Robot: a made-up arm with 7 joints. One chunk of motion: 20 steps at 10 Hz.
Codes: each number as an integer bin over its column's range. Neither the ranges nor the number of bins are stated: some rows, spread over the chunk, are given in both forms.
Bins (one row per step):
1: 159 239 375 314 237 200
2: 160 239 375 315 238 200
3: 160 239 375 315 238 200
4: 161 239 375 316 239 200
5: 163 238 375 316 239 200
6: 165 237 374 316 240 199
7: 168 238 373 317 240 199
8: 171 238 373 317 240 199
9: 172 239 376 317 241 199
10: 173 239 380 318 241 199
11: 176 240 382 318 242 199
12: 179 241 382 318 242 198
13: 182 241 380 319 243 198
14: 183 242 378 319 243 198
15: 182 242 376 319 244 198
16: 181 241 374 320 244 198
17: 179 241 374 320 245 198
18: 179 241 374 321 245 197
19: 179 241 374 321 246 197
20: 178 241 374 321 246 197
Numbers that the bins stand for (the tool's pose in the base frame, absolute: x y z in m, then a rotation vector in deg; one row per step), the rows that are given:
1: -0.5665 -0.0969 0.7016 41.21 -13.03 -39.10
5: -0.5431 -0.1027 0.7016 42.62 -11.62 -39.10
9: -0.4902 -0.0969 0.7074 43.33 -10.22 -39.80
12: -0.4491 -0.0851 0.7427 44.03 -9.51 -40.51
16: -0.4374 -0.0851 0.6957 45.44 -8.10 -40.51
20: -0.4550 -0.0851 0.6957 46.14 -6.69 -41.21
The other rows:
2: -0.5607 -0.0969 0.7016 41.92 -12.33 -39.10
3: -0.5607 -0.0969 0.7016 41.92 -12.33 -39.10
4: -0.5548 -0.0969 0.7016 42.62 -11.62 -39.10
6: -0.5313 -0.1086 0.6957 42.62 -10.92 -39.80
7: -0.5137 -0.1027 0.6898 43.33 -10.92 -39.80
8: -0.4961 -0.1027 0.6898 43.33 -10.92 -39.80
10: -0.4843 -0.0969 0.7309 44.03 -10.22 -39.80
11: -0.4667 -0.0910 0.7427 44.03 -9.51 -39.80
13: -0.4315 -0.0851 0.7309 44.74 -8.81 -40.51
14: -0.4256 -0.0793 0.7192 44.74 -8.81 -40.51
15: -0.4315 -0.0793 0.7074 44.74 -8.10 -40.51
17: -0.4491 -0.0851 0.6957 45.44 -7.40 -40.51
18: -0.4491 -0.0851 0.6957 46.14 -7.40 -41.21
19: -0.4491 -0.0851 0.6957 46.14 -6.69 -41.21

